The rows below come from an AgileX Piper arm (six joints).
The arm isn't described. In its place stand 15 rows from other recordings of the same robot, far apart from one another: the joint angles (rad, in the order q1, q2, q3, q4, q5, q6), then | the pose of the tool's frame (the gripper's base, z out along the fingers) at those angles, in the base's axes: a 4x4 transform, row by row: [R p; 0 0 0 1], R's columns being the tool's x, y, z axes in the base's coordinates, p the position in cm.
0.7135 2.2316 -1.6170 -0.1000 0.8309 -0.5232 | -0.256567, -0.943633, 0.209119, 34.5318; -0.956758, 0.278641, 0.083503, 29.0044; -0.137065, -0.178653, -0.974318, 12.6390; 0, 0, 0, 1
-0.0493 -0.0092 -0.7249 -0.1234 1.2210 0.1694 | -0.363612, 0.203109, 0.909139, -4.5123; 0.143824, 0.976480, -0.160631, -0.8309; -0.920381, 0.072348, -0.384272, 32.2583; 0, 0, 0, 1
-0.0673 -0.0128 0.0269 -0.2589 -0.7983 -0.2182 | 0.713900, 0.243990, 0.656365, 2.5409; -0.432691, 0.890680, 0.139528, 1.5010; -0.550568, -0.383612, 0.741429, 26.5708; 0, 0, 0, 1
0.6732 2.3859 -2.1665 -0.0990 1.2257 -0.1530 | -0.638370, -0.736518, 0.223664, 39.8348; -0.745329, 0.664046, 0.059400, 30.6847; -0.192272, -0.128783, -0.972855, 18.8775; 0, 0, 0, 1
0.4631 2.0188 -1.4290 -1.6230 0.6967 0.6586 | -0.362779, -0.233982, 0.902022, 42.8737; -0.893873, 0.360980, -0.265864, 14.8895; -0.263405, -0.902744, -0.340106, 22.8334; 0, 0, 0, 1
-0.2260 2.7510 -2.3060 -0.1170 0.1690 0.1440 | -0.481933, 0.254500, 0.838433, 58.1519; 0.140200, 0.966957, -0.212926, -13.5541; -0.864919, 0.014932, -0.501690, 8.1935; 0, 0, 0, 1
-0.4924 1.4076 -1.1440 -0.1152 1.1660 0.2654 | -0.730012, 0.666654, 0.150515, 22.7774; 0.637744, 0.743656, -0.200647, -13.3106; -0.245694, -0.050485, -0.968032, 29.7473; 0, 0, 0, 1
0.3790 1.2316 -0.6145 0.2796 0.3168 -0.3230 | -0.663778, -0.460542, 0.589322, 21.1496; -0.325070, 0.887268, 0.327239, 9.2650; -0.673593, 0.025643, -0.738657, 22.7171; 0, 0, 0, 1
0.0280 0.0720 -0.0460 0.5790 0.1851 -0.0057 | -0.148057, -0.057734, 0.987292, 5.9899; 0.529123, 0.838775, 0.128398, 1.0846; -0.835529, 0.541409, -0.093638, 21.0591; 0, 0, 0, 1
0.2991 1.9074 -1.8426 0.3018 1.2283 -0.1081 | -0.885999, -0.385546, 0.257603, 38.6491; -0.277145, 0.885719, 0.372415, 14.5836; -0.371747, 0.258566, -0.891598, 32.3260; 0, 0, 0, 1
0.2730 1.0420 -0.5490 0.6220 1.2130 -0.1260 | -0.984375, -0.122310, -0.126669, 11.3597; -0.171453, 0.829663, 0.531285, 8.3381; 0.040111, 0.544702, -0.837670, 23.1299; 0, 0, 0, 1
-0.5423 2.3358 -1.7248 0.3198 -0.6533 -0.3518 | 0.025744, 0.674823, 0.737531, 45.3886; -0.123817, 0.734247, -0.667496, -29.3795; -0.991971, -0.074135, 0.102457, 20.2918; 0, 0, 0, 1
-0.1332 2.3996 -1.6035 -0.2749 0.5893 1.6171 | -0.002639, 0.965530, 0.260280, 45.8709; 0.980906, 0.053116, -0.187091, -7.5316; -0.194467, 0.254816, -0.947233, 5.2622; 0, 0, 0, 1
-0.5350 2.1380 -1.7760 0.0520 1.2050 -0.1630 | -0.920483, 0.376906, 0.103218, 38.0689; 0.378469, 0.925602, -0.004751, -22.0482; -0.097329, 0.034692, -0.994647, 20.3037; 0, 0, 0, 1
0.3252 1.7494 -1.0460 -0.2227 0.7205 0.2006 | -0.927524, -0.252817, 0.275289, 31.4549; -0.279290, 0.958270, -0.060958, 9.2063; -0.248390, -0.133425, -0.959427, 17.9765; 0, 0, 0, 1
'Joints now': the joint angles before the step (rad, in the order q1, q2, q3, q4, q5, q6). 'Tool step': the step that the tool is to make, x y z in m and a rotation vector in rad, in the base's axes. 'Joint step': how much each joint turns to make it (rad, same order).
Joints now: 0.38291 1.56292 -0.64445 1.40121 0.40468 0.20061
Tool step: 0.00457 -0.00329 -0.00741 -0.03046 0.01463 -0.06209
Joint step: 0.00001 0.02404 0.00000 0.00430 -0.05735 0.02894
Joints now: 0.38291 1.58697 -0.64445 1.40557 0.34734 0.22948
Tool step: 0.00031 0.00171 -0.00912 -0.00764 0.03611 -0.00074
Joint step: 0.00469 0.03301 0.00000 -0.00001 0.00200 0.00887
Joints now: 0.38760 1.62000 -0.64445 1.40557 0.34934 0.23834
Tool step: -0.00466 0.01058 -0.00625 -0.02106 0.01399 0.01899
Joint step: 0.05064 0.02095 0.00000 0.00099 -0.02994 0.01615
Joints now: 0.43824 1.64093 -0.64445 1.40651 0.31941 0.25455
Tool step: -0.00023 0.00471 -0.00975 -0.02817 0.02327 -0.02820
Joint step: 0.02942 0.03475 -0.00190 0.01142 -0.04609 0.02667
